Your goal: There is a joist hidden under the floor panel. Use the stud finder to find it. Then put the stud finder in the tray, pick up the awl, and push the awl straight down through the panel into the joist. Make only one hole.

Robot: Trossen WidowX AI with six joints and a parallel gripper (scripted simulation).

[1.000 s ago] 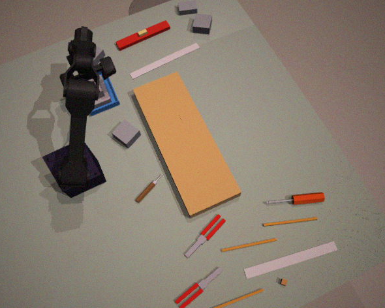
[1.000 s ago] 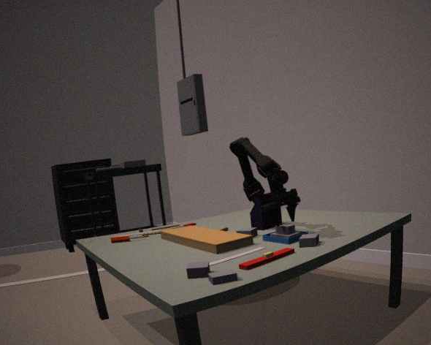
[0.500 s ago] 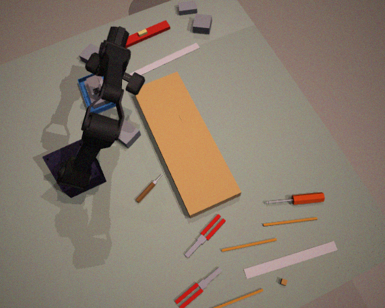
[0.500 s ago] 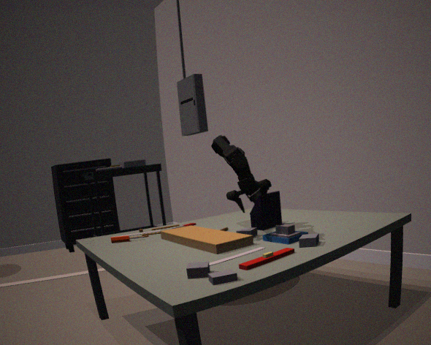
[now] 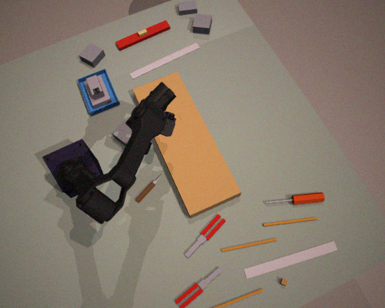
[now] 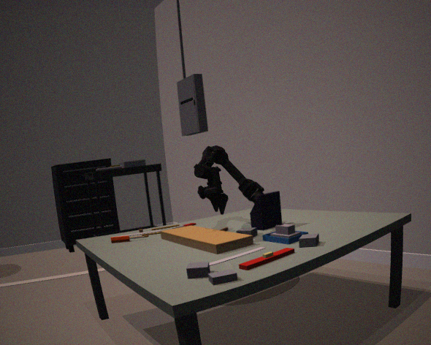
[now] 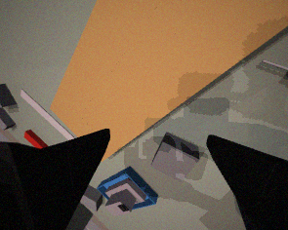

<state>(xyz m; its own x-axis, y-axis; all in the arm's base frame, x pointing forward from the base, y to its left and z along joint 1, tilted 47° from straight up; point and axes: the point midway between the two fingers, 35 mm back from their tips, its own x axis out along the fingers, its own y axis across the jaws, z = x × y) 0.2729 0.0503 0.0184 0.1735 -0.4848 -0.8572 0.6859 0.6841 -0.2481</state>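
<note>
My gripper tip is now 70 mm past the awl, 140 mm to the left of it and 120 mm above it. From my gripper tip the other things lie so: stud finder 130 mm behind, 280 mm to the left, 70 mm below; then square light 130 mm behind, 260 mm to the left, 60 mm below; then blue tray 130 mm behind, 290 mm to the left, 110 mm below.
</note>
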